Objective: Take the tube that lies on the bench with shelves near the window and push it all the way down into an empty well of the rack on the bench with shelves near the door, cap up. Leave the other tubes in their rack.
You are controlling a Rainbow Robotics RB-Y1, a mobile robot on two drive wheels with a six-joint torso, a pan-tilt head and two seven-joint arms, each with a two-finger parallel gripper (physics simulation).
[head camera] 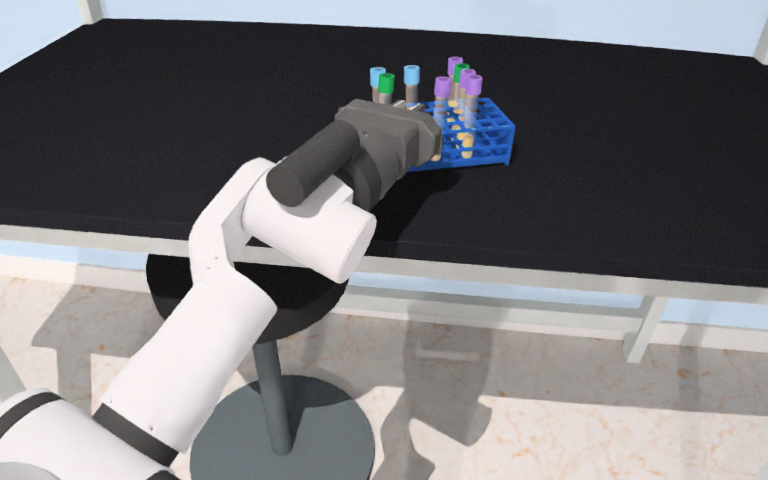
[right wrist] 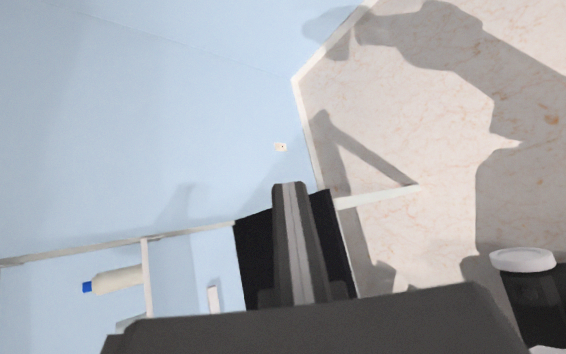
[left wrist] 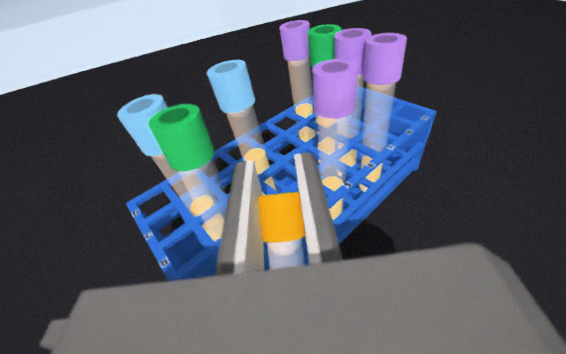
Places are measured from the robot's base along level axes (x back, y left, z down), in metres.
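Where they show: left gripper, fingertip midpoint: (head camera: 411, 109) (left wrist: 276, 172); right gripper, fingertip midpoint: (right wrist: 288, 193).
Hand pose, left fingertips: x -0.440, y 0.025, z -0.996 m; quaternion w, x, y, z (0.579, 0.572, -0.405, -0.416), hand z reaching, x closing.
Note:
After its pixels a point has its place.
An orange-capped tube (left wrist: 281, 218) @[x -0.415, y 0.033, z -0.994 m] is between the fingers of my left gripper (left wrist: 276, 172) @[x -0.440, y 0.025, z -0.996 m], cap up, over the near part of the blue rack (left wrist: 422, 145) @[x -0.464, y -0.101, z -0.944 m] (head camera: 505, 148) @[x -0.472, y -0.100, z -0.935 m]. My left gripper is shut on it; its lower end is hidden by the gripper body, so I cannot tell how deep it stands. In the head camera the gripper body covers the rack's left part. The rack holds tubes with light blue (left wrist: 231, 87) @[x -0.472, y 0.031, z -1.027 m], green (left wrist: 181, 137) @[x -0.439, y 0.057, z -1.029 m] and purple (left wrist: 335, 90) @[x -0.440, y -0.006, z -1.028 m] caps, standing upright. My right gripper (right wrist: 288, 193) @[x 0.016, y -0.666, z -1.296 m] is shut and empty, away from the rack.
The rack stands on the black bench top (head camera: 623, 169) @[x -0.480, y -0.263, z -0.914 m]. A round black stool (head camera: 305, 305) @[x -0.426, y 0.174, z -0.660 m] stands at the bench's front edge, under my left arm. The right wrist view shows a pale bottle with a blue cap (right wrist: 117, 281) @[x -0.846, y -0.566, z -1.450 m] and a dark bin with a white lid (right wrist: 523, 260).

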